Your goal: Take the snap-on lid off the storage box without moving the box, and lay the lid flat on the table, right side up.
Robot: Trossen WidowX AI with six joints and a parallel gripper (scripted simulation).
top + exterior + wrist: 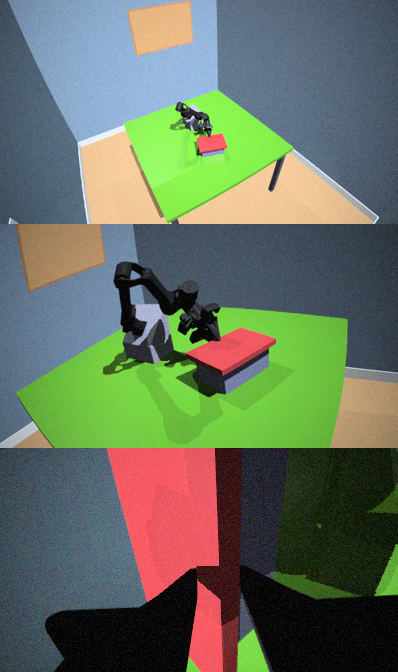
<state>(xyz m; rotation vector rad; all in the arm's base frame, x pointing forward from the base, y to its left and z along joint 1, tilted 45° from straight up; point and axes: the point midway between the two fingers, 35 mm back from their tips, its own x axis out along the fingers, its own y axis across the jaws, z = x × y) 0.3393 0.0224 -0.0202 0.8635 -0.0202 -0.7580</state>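
Now: gripper tip 7 cm short of the red lid and 2 cm to the left of it. The rest, counted from my gripper tip: grey-blue storage box 7 cm ahead, 2 cm to the right, 4 cm below.
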